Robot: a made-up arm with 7 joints.
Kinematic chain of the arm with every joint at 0, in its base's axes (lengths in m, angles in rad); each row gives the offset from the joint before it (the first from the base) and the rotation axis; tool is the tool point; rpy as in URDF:
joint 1: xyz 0 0 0.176 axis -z
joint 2: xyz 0 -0.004 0.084 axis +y
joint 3: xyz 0 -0.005 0.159 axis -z
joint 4: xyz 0 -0.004 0.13 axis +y
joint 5: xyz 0 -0.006 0.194 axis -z
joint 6: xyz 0 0 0.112 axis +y
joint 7: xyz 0 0 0.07 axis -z
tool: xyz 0 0 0 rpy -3.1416 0 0
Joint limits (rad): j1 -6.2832..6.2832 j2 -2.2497..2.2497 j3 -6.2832..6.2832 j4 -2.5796..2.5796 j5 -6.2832..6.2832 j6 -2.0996..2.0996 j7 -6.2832..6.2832
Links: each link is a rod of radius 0.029 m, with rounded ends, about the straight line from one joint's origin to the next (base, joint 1, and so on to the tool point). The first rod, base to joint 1, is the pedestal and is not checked.
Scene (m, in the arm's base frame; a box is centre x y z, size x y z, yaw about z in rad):
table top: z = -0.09
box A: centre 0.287 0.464 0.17 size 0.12 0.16 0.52 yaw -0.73
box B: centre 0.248 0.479 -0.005 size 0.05 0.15 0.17 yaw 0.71
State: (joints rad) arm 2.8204 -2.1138 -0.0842 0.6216 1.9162 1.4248 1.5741
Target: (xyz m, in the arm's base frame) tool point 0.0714 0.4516 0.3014
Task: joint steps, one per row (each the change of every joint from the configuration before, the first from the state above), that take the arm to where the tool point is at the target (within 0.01 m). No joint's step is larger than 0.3 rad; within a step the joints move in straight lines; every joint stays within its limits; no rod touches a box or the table.
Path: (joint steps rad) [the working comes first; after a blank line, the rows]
Joints at the target: 2.1314 -2.1323 0.3244 1.4549 1.7124 1.6142 1.5741
Straight joint move there: touches box A.

1: -0.1065 0.2466 0.0794 0.1225 0.0063 -0.0862 -0.0708
2: -0.1065 0.2467 0.0795 0.1226 0.0064 -0.0863 -0.0709
3: -0.1064 0.2466 0.0794 0.1225 0.0063 -0.0862 -0.0708
4: -0.0606 -0.0415 0.1645 0.2700 -0.0745 0.0773 -0.1076
5: -0.0605 -0.0415 0.1644 0.2700 -0.0745 0.0772 -0.1076
6: -0.0605 -0.0416 0.1644 0.2699 -0.0745 0.0773 -0.1076
7: -0.0627 -0.2112 -0.1077 -0.1147 0.0002 0.0721 0.1784
8: -0.0626 -0.2113 -0.1077 -0.1148 0.0003 0.0721 0.1785
9: -0.0627 -0.2113 -0.1076 -0.1147 0.0002 0.0721 0.1784

